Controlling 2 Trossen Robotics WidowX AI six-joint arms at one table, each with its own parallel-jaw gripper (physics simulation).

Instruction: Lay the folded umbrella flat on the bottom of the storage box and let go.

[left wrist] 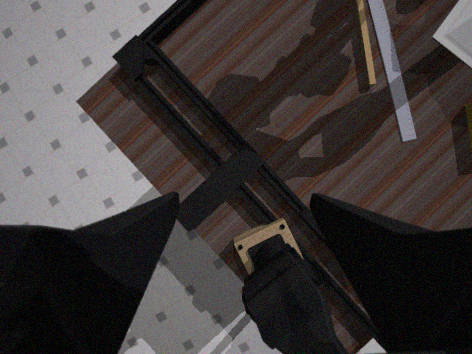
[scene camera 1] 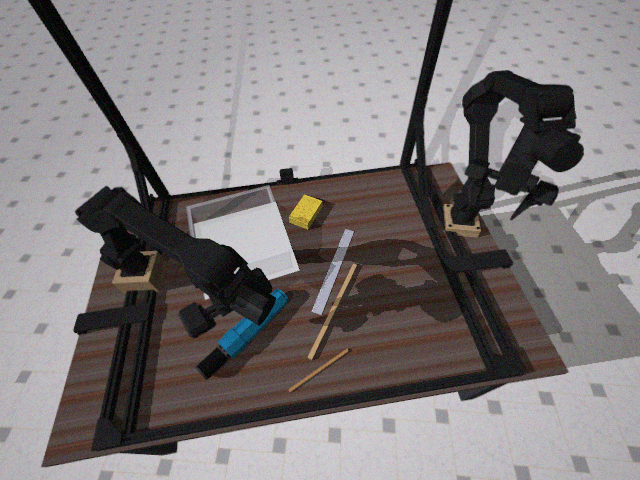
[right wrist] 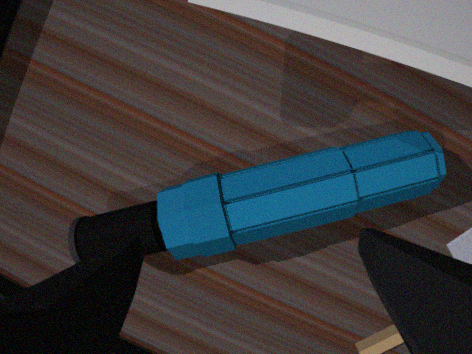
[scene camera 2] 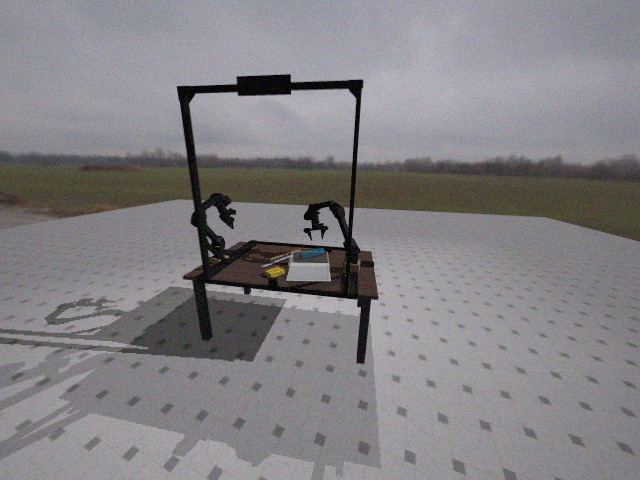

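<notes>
The folded umbrella, blue with a black handle, lies flat on the table, slanting, outside the storage box. The white storage box stands beside it and looks empty. My right gripper is open above the umbrella, nearer its handle half, with nothing between the fingers. In the right wrist view its left finger partly covers the handle. My left gripper is open and empty, raised beyond the table's side, far from the umbrella.
A yellow block lies beside the box. A pale flat strip, a wooden stick and a thinner stick lie right of the umbrella in scene camera 1. Black frame posts rise at the table's far side.
</notes>
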